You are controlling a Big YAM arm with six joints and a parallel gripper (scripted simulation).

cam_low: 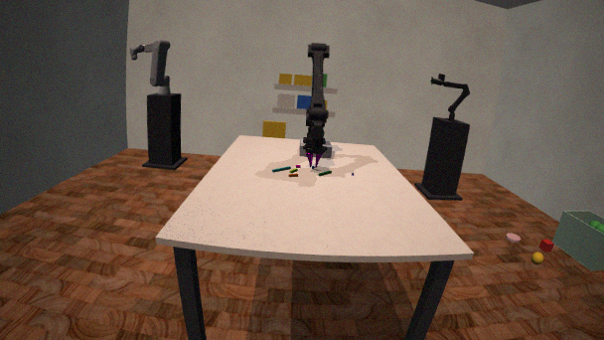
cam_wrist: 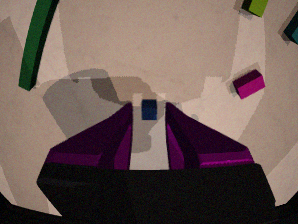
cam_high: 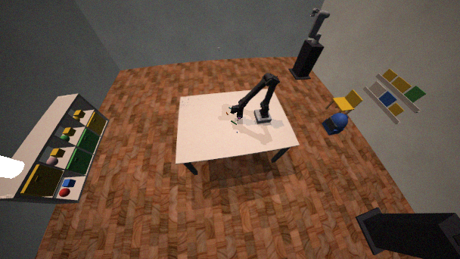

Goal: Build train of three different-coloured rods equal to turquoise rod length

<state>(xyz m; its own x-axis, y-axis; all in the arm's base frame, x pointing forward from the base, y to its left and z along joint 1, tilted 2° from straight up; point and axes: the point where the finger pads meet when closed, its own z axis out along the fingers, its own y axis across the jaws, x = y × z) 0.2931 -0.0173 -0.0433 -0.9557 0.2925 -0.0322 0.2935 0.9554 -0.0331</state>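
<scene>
My hand is 13 cm short of the orange rod, 9 cm to the left of it and 1 cm above it. The rest, counted from my hand: magenta rod 7 cm to the right, 1 cm below; lime rod 9 cm to the right, 7 cm ahead, 1 cm below; green rod 8 cm ahead, 5 cm to the left, 1 cm below.
</scene>
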